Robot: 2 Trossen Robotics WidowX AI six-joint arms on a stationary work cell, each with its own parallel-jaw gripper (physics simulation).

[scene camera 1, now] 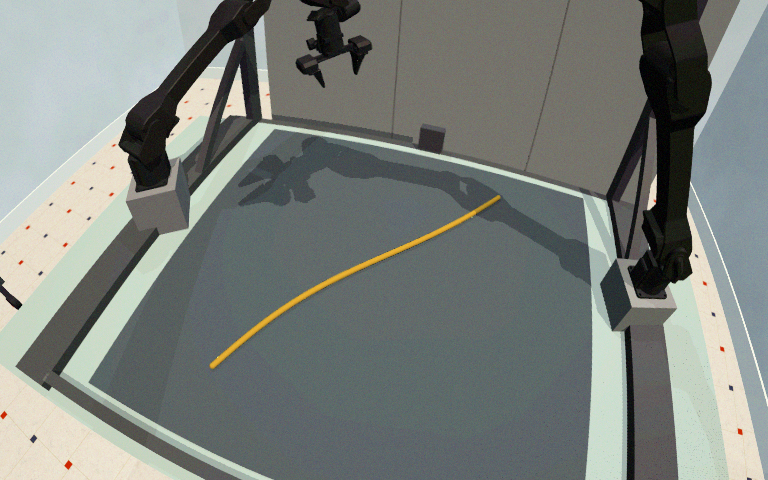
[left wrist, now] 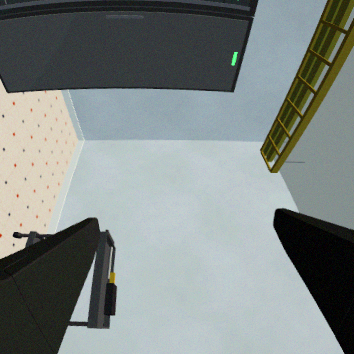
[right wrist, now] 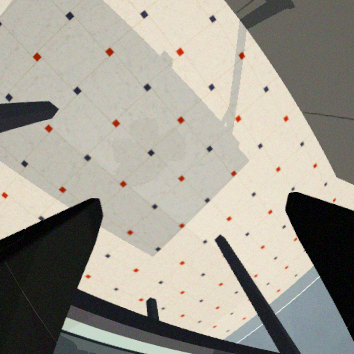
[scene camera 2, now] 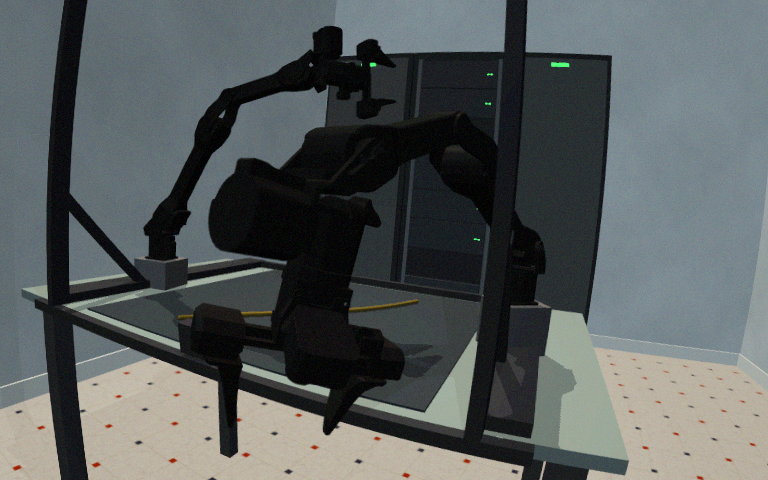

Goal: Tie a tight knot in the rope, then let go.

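Pixels of known places: left gripper, between the fingertips: [left wrist: 187, 222] [scene camera 2: 395, 84]; right gripper, between the fingertips: [scene camera 1: 339, 80] [right wrist: 194, 204] [scene camera 2: 279, 430]; left arm's base, origin of its link: [scene camera 1: 646, 283] [scene camera 2: 161, 258]; right arm's base, origin of its link: [scene camera 1: 153, 178] [scene camera 2: 515, 301].
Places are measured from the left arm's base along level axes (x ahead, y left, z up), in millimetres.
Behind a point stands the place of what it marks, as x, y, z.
Note:
A yellow rope [scene camera 1: 342, 274] @(494, -23, -59) [scene camera 2: 379, 307] @(576, 48, -61) lies as one long, gently curved line on the dark mat [scene camera 1: 424, 367] @(368, 118, -67), with no loop or crossing. In scene camera 2, the right arm hides its middle. My right gripper [scene camera 1: 339, 79] @(590, -607, -20) [scene camera 2: 278, 429] @(590, -607, -20) [right wrist: 194, 204] @(590, -607, -20) is open and empty. It hangs high beyond the table's far edge in scene camera 1, well away from the rope. My left gripper [scene camera 2: 394, 84] @(559, 120, 483) [left wrist: 187, 222] @(559, 120, 483) is open and empty, raised high above the table. The rope does not show in either wrist view.
A small dark block [scene camera 1: 432, 138] @(359, -374, -32) stands at the table's far edge in scene camera 1. In scene camera 2, a dark frame post [scene camera 2: 515, 113] @(781, -488, 296) rises in front of the right arm. A dark cabinet [scene camera 2: 569, 169] stands behind the table.

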